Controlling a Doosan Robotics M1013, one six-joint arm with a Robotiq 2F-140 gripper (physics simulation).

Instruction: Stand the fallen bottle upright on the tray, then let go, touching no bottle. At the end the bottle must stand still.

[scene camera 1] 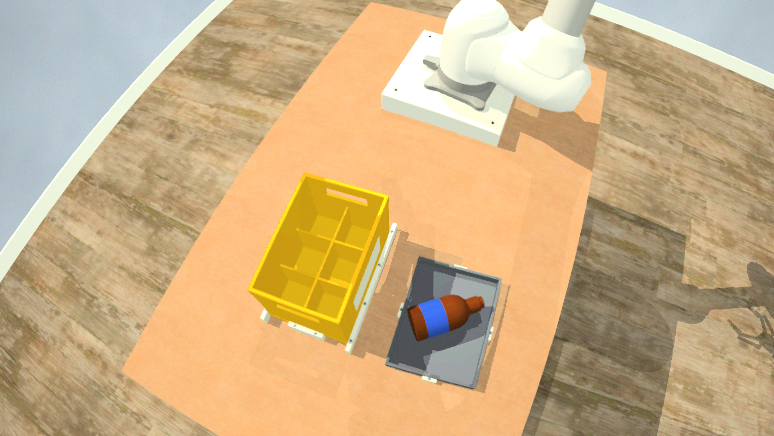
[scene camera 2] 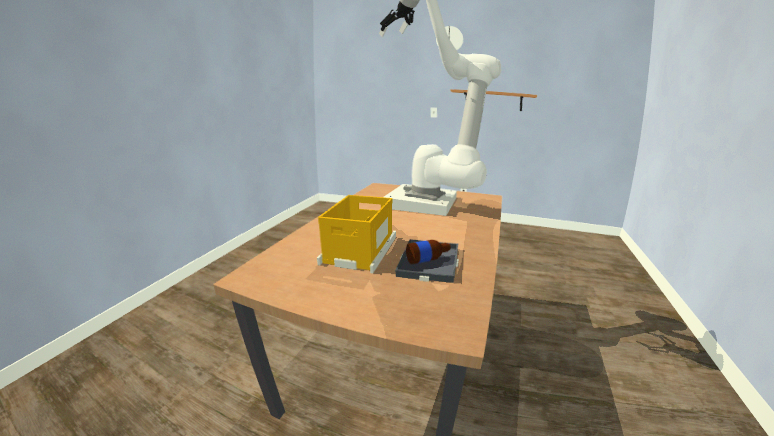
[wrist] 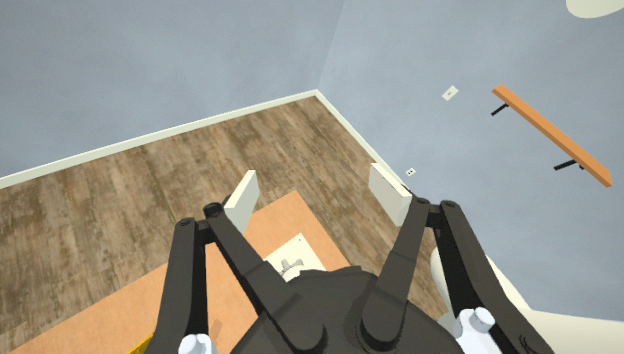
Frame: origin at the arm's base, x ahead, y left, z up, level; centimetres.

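Where they show: gripper, fingertip midpoint: [scene camera 2: 391, 33] [wrist: 314, 178]; arm's base, origin of the base link: [scene camera 1: 464, 80] [scene camera 2: 425, 194].
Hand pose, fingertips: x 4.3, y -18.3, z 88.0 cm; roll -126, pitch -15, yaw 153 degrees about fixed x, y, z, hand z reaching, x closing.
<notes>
Each offset is from my fingertips to the top centre of the thing. "spot": to the spot under its first point.
A brown bottle with a blue label {dx +57.4, dy +43.4, dz -85.3 cm} [scene camera 1: 436, 317] [scene camera 2: 424, 251] lies on its side in the grey tray {dx +58.4, dy +43.8, dz -90.6 cm} [scene camera 1: 452, 374] [scene camera 2: 424, 274]. In scene camera 1 its neck points right and its base points left, near the tray's left wall. My gripper [scene camera 2: 393, 31] [wrist: 314, 178] is open and empty, high above the table and far from the bottle. In the wrist view its two pale pads stand wide apart. The bottle and the tray do not show in the wrist view.
A yellow crate {dx +61.1, dy +16.4, dz -75.6 cm} [scene camera 1: 365, 232] [scene camera 2: 346, 246] with empty compartments stands left of the tray, with pale strips {spot: dx +64.1, dy +26.9, dz -90.1 cm} [scene camera 1: 363, 304] along its side. The robot's white base plate [scene camera 1: 441, 116] [scene camera 2: 414, 203] sits at the table's back. A shelf [scene camera 2: 501, 93] [wrist: 552, 134] hangs on the wall.
</notes>
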